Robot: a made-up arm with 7 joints.
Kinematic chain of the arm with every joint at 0, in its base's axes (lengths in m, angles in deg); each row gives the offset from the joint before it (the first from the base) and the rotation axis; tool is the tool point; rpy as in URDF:
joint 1: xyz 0 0 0.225 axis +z
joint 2: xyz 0 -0.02 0.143 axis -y
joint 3: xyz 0 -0.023 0.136 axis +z
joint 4: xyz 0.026 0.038 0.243 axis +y
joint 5: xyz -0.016 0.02 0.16 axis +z
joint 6: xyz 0 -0.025 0.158 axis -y
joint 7: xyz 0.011 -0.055 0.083 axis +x
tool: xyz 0 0 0 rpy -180 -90 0
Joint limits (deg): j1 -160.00..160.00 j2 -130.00..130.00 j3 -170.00..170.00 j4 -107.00..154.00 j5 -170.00..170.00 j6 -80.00..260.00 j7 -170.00..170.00
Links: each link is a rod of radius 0.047 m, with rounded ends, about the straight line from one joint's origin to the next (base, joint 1, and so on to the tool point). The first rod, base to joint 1, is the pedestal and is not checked.
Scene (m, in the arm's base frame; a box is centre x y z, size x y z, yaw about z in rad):
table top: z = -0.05
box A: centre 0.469 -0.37 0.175 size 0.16 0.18 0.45 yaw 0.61
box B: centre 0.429 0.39 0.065 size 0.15 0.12 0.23 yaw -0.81
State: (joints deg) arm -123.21 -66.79 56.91 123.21 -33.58 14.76 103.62
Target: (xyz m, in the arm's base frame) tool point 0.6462 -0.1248 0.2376
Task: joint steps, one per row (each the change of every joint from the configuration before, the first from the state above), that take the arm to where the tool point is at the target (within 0.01 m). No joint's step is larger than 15 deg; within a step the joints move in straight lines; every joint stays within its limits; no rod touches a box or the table.
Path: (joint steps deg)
1: 11.04 12.78 3.09 -4.75 0.81 -5.96 -4.72
2: 11.03 12.78 3.10 -4.76 0.80 -5.95 -4.73
3: 11.04 12.78 3.09 -4.75 0.81 -5.96 -4.72
4: 11.04 12.78 3.09 -4.75 0.80 -5.96 -4.73
5: 11.03 12.78 3.09 -4.75 0.81 -5.96 -4.72
6: 4.87 -14.07 -1.46 -4.32 -2.57 5.98 3.93
7: 4.86 -14.06 -1.47 -4.31 -2.57 5.97 3.94
8: 4.86 -14.06 -1.47 -4.31 -2.57 5.97 3.94
9: 4.86 -14.06 -1.47 -4.32 -2.57 5.97 3.94
10: 4.86 -14.07 -1.47 -4.31 -2.57 5.98 3.93
11: 4.87 -14.06 -1.47 -4.32 -2.57 5.97 3.94

